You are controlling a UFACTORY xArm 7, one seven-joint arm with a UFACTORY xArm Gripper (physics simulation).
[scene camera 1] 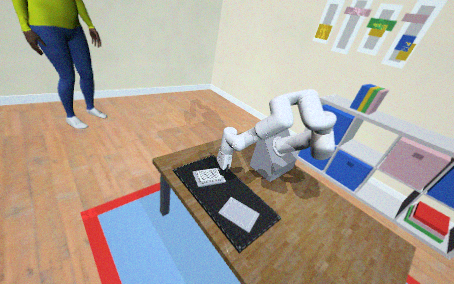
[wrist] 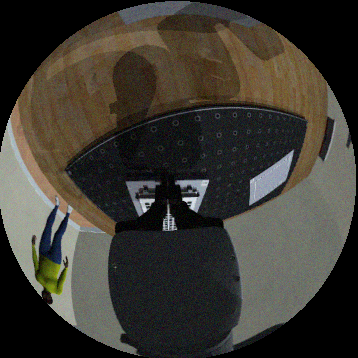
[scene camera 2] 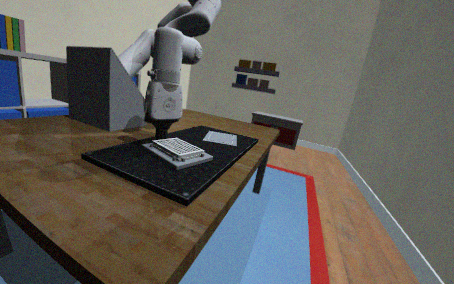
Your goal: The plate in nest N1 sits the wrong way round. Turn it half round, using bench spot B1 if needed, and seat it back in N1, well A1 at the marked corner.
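The white well plate (scene camera 1: 209, 175) (scene camera 2: 179, 146) (wrist: 170, 224) sits in the light grey nest N1 (scene camera 2: 194, 161) (wrist: 133, 187), on the black board (scene camera 1: 261, 204) (scene camera 2: 120, 165) (wrist: 220, 145). It looks flat. The marked corner and well A1 are too small to tell. My gripper (scene camera 1: 224, 171) (scene camera 2: 161, 134) (wrist: 166, 182) is shut and empty. It points down beside the nest, on the side toward the robot base, with its tips low near the plate's edge. In the wrist view the fingers hide the middle of the nest. Bench spot B1, a pale flat rectangle (scene camera 1: 239, 214) (scene camera 2: 220, 138) (wrist: 271, 178), has nothing on it.
The board lies on a wooden table (scene camera 1: 340, 232) (scene camera 2: 60, 200) (wrist: 90, 100). The grey robot base (scene camera 1: 271, 160) (scene camera 2: 90, 90) stands behind the board. A person (scene camera 1: 62, 55) (wrist: 50, 265) stands beyond the table. A shelf unit with bins is behind the arm.
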